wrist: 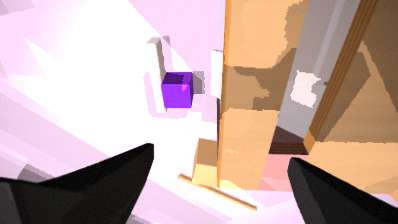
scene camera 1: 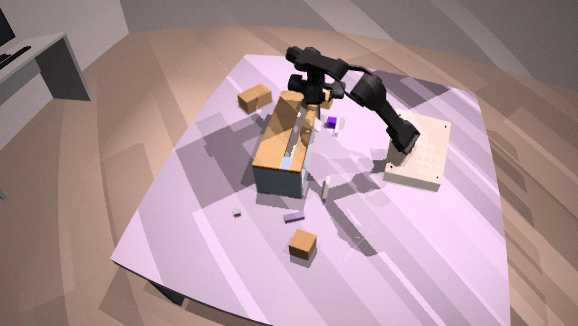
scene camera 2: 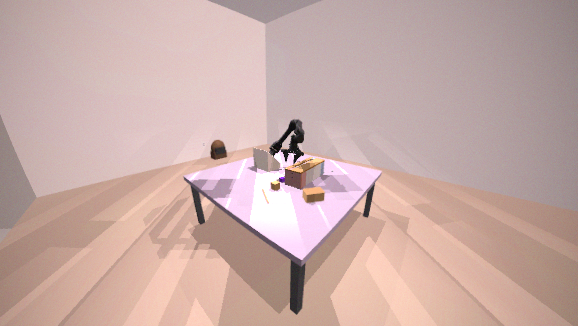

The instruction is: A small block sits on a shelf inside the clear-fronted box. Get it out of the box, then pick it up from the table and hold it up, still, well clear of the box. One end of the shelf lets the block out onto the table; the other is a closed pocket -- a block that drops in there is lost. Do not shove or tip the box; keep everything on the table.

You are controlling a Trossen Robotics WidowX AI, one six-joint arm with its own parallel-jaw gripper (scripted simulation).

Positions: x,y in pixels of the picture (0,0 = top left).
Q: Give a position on a clear-fronted box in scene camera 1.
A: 280,167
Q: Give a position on a clear-fronted box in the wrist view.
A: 311,86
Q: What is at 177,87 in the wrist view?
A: A purple block.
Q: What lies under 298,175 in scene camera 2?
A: A clear-fronted box.
